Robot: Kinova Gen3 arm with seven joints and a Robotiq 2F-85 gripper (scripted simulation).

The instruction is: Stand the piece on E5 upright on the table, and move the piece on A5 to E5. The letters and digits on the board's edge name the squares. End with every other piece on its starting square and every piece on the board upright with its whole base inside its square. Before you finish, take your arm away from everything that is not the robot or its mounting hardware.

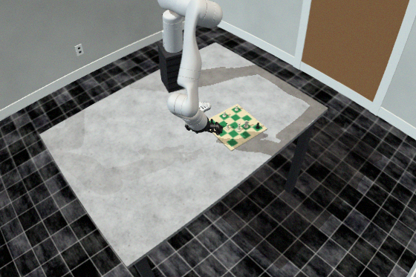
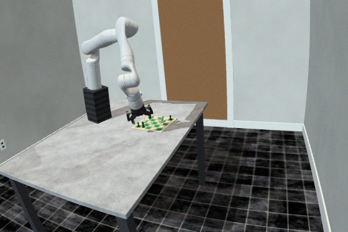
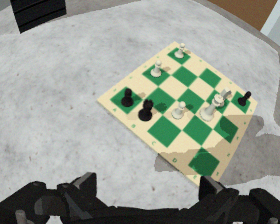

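My gripper is now 180 mm to the right of the cream chessboard, 100 mm above it and 10 mm short of it.
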